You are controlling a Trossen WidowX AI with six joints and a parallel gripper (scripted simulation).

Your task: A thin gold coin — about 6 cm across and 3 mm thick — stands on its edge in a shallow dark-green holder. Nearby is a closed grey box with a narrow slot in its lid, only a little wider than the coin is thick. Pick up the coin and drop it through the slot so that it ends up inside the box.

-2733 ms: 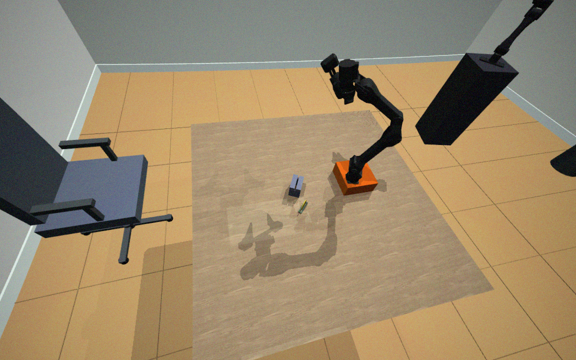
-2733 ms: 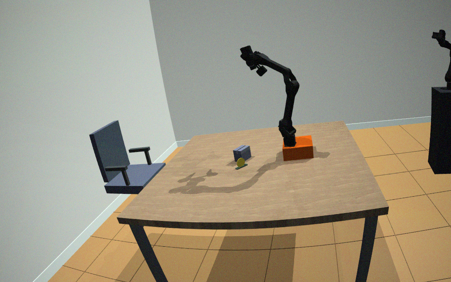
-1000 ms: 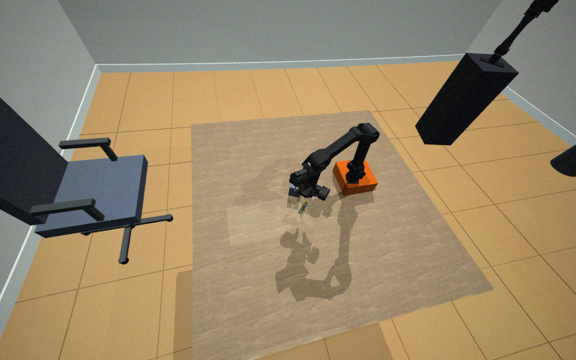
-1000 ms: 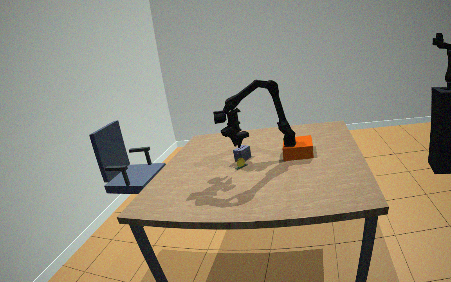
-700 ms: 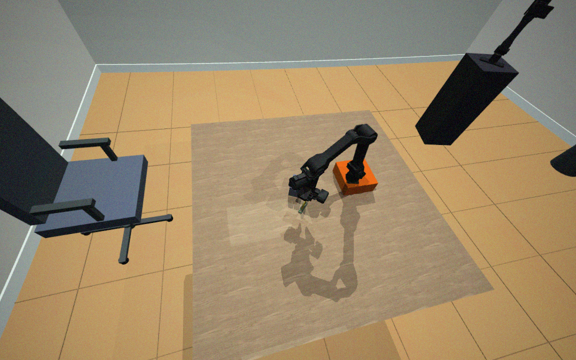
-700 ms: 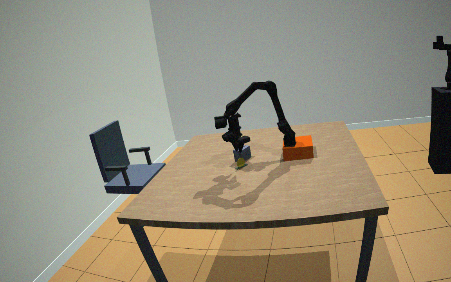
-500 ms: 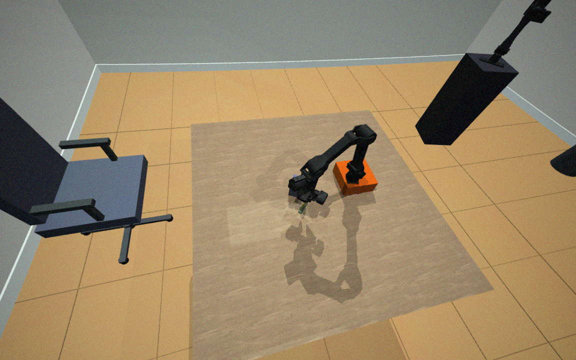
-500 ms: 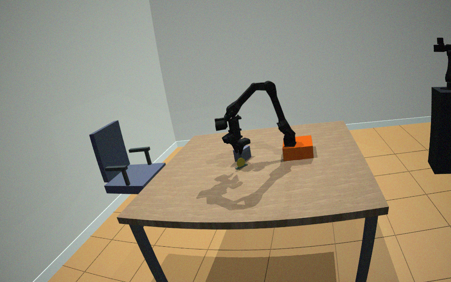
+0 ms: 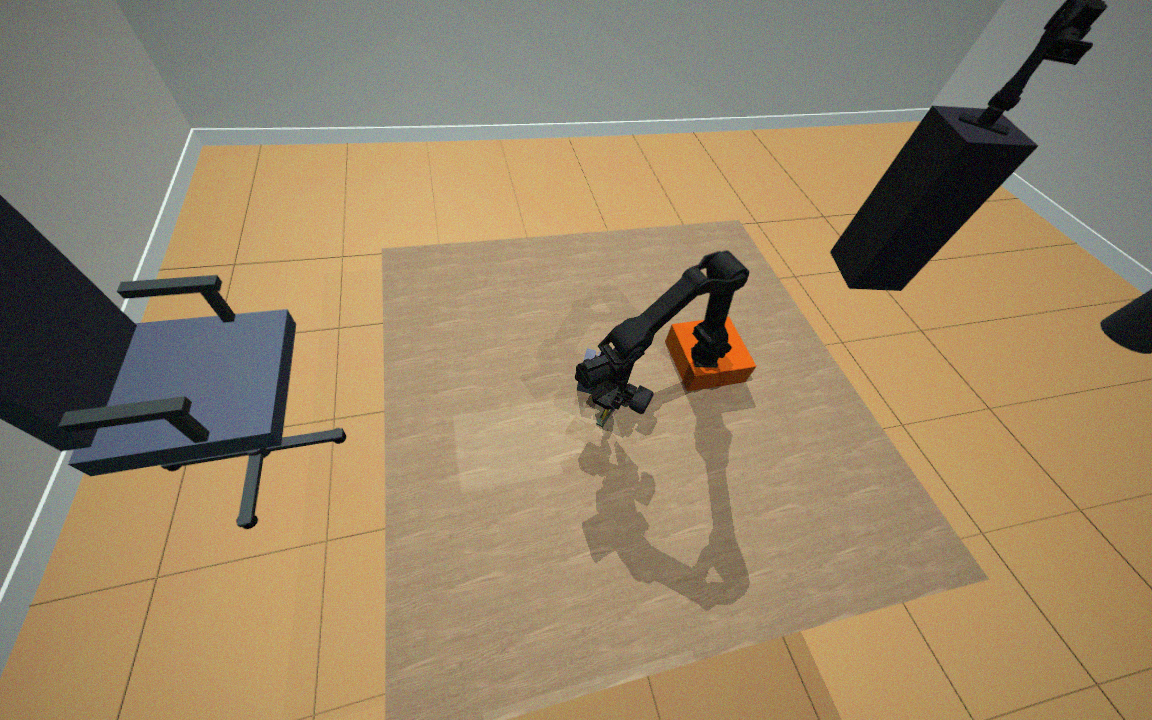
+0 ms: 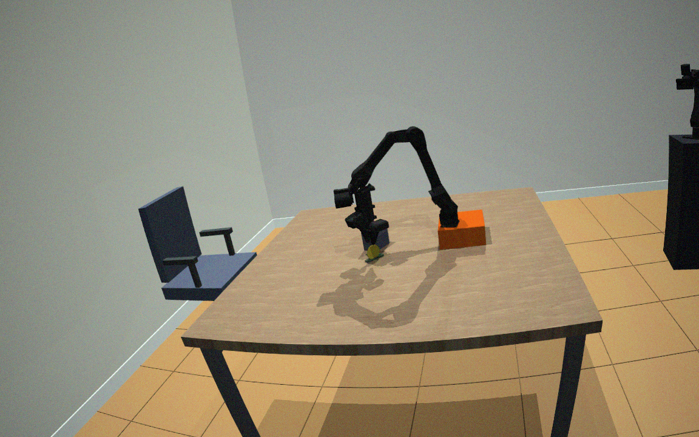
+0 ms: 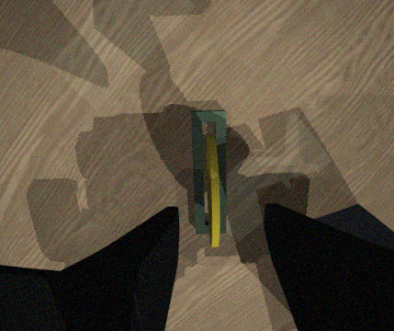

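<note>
My gripper tip is 40 mm above the gold coin.
</note>
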